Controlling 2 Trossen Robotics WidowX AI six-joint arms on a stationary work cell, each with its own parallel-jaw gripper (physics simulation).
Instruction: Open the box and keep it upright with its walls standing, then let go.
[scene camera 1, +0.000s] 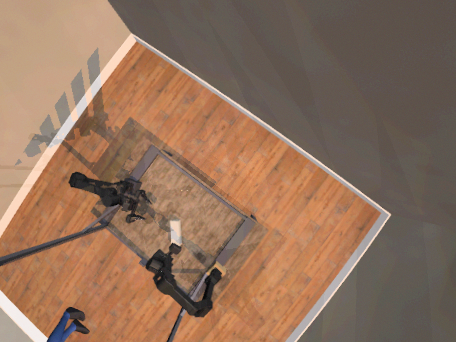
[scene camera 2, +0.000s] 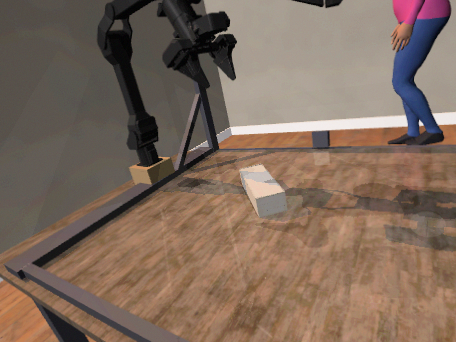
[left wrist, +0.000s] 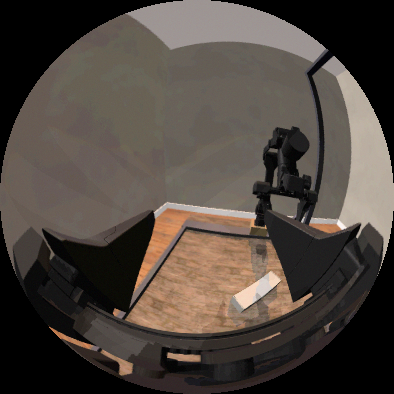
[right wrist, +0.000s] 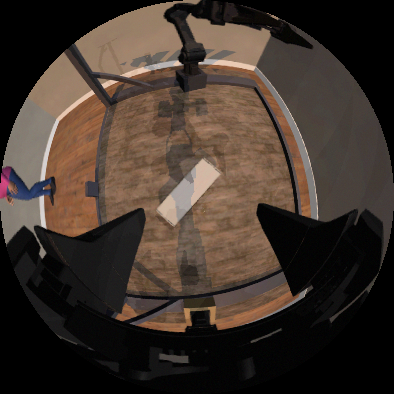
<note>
My left gripper (left wrist: 211, 216) is open, with nothing in its grasp. My right gripper (scene camera 2: 222, 83) is open and holds nothing. I also see a tan block (scene camera 2: 149, 175) and a dark metal frame (scene camera 2: 27, 264).
My right gripper also shows in the left wrist view (left wrist: 281, 225) and in the right wrist view (right wrist: 202, 211).
</note>
